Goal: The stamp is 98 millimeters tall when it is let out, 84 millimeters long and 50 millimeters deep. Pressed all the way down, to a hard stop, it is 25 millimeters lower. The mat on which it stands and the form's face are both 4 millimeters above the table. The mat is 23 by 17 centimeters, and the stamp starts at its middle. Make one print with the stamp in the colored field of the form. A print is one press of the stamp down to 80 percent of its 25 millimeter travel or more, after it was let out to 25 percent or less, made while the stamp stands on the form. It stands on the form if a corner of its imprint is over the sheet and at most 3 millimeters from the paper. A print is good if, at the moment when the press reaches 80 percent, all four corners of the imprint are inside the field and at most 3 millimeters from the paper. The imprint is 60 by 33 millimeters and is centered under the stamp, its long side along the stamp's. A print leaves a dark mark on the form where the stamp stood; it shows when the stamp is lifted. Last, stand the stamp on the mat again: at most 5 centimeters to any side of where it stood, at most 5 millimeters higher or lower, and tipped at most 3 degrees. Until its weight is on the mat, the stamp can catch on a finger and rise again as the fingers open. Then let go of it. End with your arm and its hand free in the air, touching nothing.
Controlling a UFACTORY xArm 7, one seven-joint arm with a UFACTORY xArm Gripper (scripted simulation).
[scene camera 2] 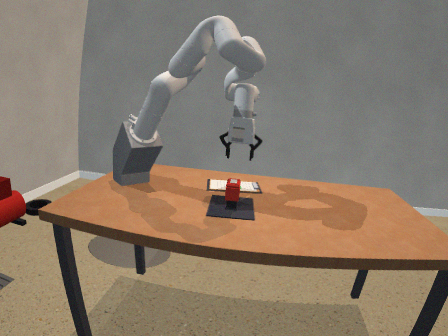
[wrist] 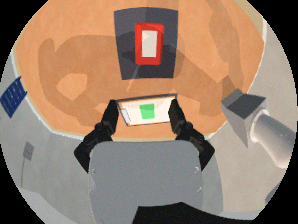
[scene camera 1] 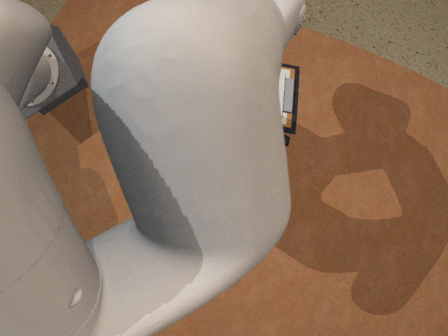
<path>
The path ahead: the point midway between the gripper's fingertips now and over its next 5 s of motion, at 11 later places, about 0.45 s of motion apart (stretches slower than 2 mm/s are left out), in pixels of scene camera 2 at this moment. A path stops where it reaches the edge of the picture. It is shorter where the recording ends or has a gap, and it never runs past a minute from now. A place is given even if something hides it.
My gripper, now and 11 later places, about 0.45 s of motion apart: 239, 158; 236, 164; 234, 167; 234, 171; 233, 181; 232, 192; 232, 194; 232, 188; 233, 184; 241, 175; 235, 168; 236, 168
</path>
